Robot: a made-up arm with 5 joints. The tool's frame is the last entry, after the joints.
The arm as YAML. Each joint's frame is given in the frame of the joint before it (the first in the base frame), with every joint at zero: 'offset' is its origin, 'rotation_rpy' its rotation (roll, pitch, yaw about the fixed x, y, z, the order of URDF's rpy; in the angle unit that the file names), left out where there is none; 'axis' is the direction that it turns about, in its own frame. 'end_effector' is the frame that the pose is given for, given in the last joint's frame.
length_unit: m
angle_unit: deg
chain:
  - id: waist
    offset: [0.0, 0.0, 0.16]
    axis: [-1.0, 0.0, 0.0]
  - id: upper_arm
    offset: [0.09, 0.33, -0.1]
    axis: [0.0, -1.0, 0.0]
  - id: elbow
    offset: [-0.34, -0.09, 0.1]
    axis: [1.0, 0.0, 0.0]
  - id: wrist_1
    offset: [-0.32, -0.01, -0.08]
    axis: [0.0, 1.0, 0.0]
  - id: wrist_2
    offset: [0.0, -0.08, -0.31]
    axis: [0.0, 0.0, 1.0]
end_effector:
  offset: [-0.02, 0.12, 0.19]
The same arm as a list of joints. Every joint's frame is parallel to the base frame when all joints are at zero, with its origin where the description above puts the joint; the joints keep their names.
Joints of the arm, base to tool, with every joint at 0 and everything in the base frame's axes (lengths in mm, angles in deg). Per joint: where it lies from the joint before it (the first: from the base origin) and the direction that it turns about. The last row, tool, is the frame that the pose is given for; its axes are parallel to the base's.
waist: xyz 0.0 0.0 160.0 axis -x
upper_arm: xyz 90.0 330.0 -100.0 axis -y
elbow: xyz -340.0 -90.0 100.0 axis +x
wrist_1: xyz -320.0 -10.0 -80.0 axis +y
wrist_2: xyz 0.0 -80.0 -310.0 axis +z
tool: xyz -20.0 120.0 190.0

